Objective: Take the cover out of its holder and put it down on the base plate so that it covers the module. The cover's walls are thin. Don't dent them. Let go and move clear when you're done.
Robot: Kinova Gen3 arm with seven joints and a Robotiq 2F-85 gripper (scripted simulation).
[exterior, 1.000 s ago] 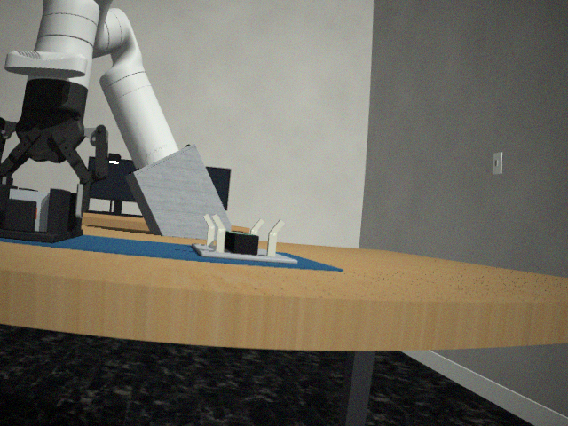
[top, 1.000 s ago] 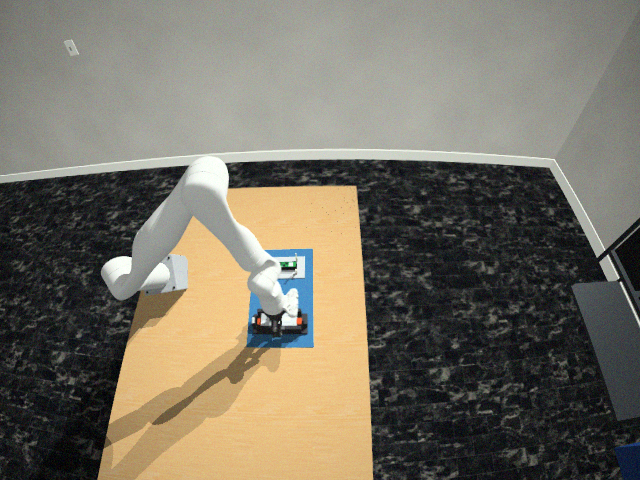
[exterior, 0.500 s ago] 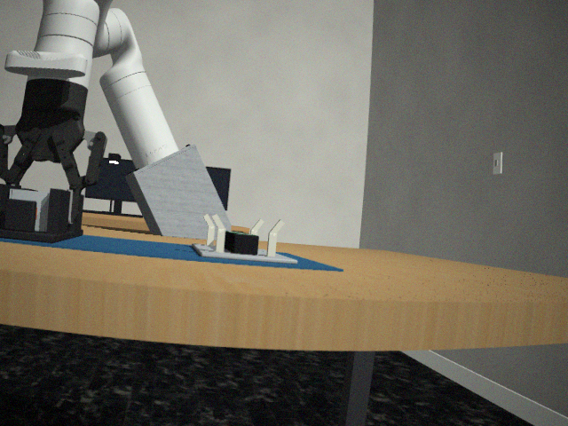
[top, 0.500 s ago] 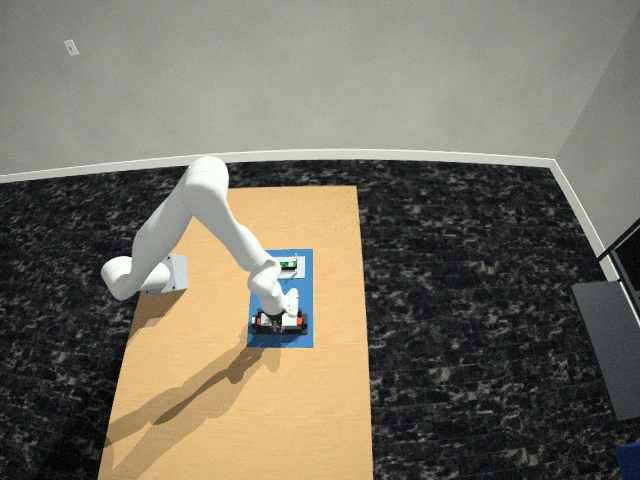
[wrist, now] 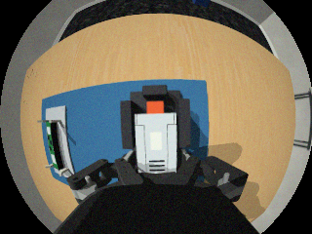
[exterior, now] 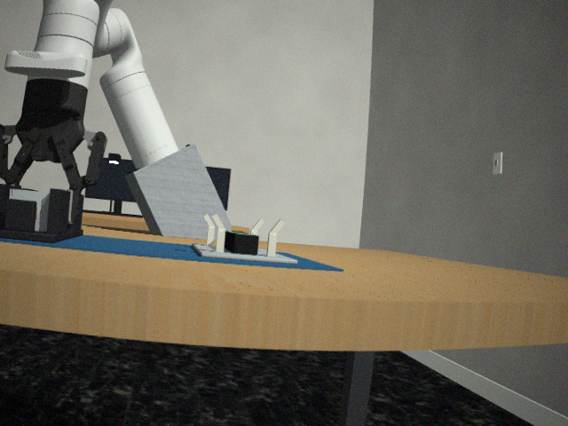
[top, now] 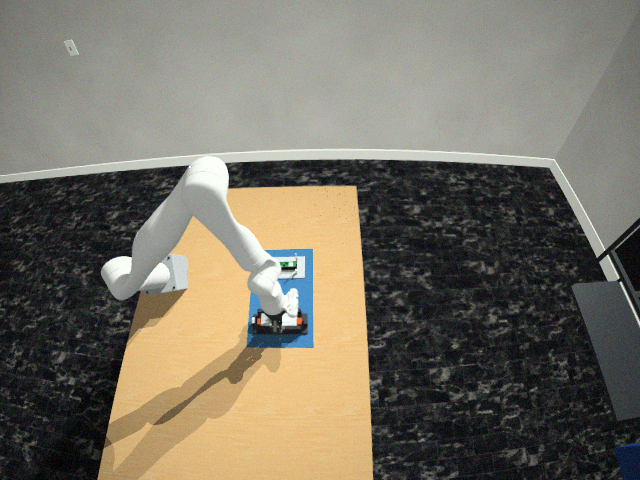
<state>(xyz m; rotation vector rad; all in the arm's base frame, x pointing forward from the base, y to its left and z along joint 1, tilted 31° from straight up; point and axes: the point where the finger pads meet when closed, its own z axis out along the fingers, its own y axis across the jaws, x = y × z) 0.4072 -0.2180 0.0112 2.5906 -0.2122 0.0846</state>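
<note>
My hand is right at the cover.
</note>
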